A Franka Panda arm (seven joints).
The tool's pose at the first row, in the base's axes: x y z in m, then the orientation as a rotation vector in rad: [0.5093, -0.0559, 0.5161, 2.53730, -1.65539, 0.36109]
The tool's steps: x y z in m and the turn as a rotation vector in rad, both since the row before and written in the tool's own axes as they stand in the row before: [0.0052, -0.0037, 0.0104, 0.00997, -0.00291, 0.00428]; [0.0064, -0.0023, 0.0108, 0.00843, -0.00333, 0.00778]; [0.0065, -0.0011, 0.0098, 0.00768, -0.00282, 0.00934]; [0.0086, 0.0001, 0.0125, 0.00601, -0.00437, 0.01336]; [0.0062, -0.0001, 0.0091, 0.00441, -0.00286, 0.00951]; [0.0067, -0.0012, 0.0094, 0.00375, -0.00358, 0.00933]
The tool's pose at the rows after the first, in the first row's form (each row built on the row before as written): [0.5162, -0.0611, 0.5075, 2.54299, -1.66447, 0.36710]; [0.5224, -0.0680, 0.4987, 2.54521, -1.67801, 0.37146]; [0.5274, -0.0752, 0.4908, 2.54535, -1.69331, 0.37586]; [0.5326, -0.0853, 0.4807, 2.54215, -1.71412, 0.37706]; [0.5365, -0.0925, 0.4733, 2.53971, -1.72889, 0.37833]; [0.5416, -0.0998, 0.4658, 2.53734, -1.74351, 0.37809]
